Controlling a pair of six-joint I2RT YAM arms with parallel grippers.
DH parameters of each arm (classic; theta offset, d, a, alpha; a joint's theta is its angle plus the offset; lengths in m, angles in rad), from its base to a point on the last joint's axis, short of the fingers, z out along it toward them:
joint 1: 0 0.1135 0.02 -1.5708
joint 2: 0 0 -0.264 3.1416
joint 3: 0.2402 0 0.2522 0
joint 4: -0.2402 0 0.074 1.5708
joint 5: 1.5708 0 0 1.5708
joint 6: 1.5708 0.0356 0 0
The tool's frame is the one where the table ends.
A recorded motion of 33 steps. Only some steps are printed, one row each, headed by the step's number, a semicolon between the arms.
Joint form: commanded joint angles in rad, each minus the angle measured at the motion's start. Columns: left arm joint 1, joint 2, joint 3, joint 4, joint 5, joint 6; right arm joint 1, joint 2, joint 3, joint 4, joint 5, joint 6.
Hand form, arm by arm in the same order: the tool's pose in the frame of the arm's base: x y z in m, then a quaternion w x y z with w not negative. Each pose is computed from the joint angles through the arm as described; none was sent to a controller.
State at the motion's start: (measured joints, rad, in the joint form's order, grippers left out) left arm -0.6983 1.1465 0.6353 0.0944 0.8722 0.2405; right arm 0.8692 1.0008 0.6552 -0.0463 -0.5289 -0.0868
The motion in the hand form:
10: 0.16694 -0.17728 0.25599 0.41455 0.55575 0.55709 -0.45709; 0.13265 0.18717 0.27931 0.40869 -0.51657 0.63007 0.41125
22: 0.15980 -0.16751 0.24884 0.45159 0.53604 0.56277 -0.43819; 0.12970 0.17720 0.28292 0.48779 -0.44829 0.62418 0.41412
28: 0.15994 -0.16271 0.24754 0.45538 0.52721 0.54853 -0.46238; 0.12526 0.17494 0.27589 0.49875 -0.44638 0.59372 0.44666
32: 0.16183 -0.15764 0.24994 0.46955 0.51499 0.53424 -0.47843; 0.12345 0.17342 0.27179 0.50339 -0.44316 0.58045 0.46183
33: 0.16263 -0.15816 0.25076 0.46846 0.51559 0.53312 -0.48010; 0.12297 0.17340 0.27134 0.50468 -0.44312 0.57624 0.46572
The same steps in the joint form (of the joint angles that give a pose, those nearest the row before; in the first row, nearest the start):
10: -0.0043 -0.0166 0.0137 0.0034 0.0069 0.0105; 0.0016 0.0165 0.0490 -0.0396 -0.0379 -0.0340
22: 0.0010 -0.0785 -0.0733 0.1048 -0.0619 -0.0242; -0.0009 -0.0625 -0.0451 0.1720 0.0786 0.0787
28: 0.0238 -0.0864 -0.1074 0.1910 -0.0033 -0.0780; 0.0004 -0.0796 -0.1151 0.3090 0.0265 0.1153
32: 0.0505 -0.0928 -0.1332 0.2920 0.0352 -0.1376; -0.0009 -0.0853 -0.1511 0.3806 0.0040 0.1384
33: 0.0513 -0.0884 -0.1282 0.2921 0.0406 -0.1389; -0.0001 -0.0854 -0.1576 0.3982 -0.0019 0.1431

